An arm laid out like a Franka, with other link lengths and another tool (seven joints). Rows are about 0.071 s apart.
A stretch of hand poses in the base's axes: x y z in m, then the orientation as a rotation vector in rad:
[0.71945 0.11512 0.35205 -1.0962 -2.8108 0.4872]
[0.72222 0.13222 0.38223 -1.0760 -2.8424 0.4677]
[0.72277 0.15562 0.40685 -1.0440 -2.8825 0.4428]
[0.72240 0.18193 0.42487 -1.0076 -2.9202 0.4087]
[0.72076 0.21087 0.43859 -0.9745 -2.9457 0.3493]
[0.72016 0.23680 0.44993 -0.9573 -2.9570 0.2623]
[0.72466 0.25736 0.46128 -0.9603 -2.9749 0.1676]
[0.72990 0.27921 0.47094 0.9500 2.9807 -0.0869]
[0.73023 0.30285 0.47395 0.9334 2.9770 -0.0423]
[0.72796 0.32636 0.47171 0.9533 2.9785 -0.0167]
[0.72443 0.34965 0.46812 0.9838 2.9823 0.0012]
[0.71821 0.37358 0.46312 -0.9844 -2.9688 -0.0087]
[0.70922 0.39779 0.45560 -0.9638 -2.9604 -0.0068]
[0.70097 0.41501 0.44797 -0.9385 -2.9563 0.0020]
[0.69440 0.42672 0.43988 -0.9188 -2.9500 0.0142]
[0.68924 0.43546 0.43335 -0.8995 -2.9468 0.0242]
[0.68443 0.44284 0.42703 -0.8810 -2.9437 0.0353]
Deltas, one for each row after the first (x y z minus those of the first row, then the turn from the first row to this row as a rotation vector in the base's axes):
[0.00277 0.01710 0.03018 0.0089 -0.0203 0.0218]
[0.00332 0.04050 0.05480 0.0207 -0.0440 0.0528]
[0.00295 0.06681 0.07282 0.0390 -0.0657 0.0846]
[0.00131 0.09575 0.08654 0.0752 -0.0823 0.1092]
[0.00071 0.12168 0.09788 0.1295 -0.0981 0.1192]
[0.00521 0.14224 0.10923 0.1825 -0.1308 0.1205]
[0.01045 0.16409 0.11889 0.2230 -0.1699 0.1296]
[0.01078 0.18773 0.12190 0.2469 -0.1877 0.1393]
[0.00851 0.21124 0.11966 0.2637 -0.1887 0.1258]
[0.00498 0.23453 0.11607 0.2774 -0.1833 0.1056]
[-0.00124 0.25846 0.11107 0.2870 -0.1715 0.1000]
[-0.01023 0.28267 0.10355 0.2920 -0.1563 0.1084]
[-0.01848 0.29989 0.09592 0.2923 -0.1414 0.1213]
[-0.02505 0.31160 0.08783 0.2901 -0.1260 0.1305]
[-0.03021 0.32034 0.08130 0.2882 -0.1140 0.1406]
[-0.03502 0.32772 0.07498 0.2853 -0.1023 0.1504]

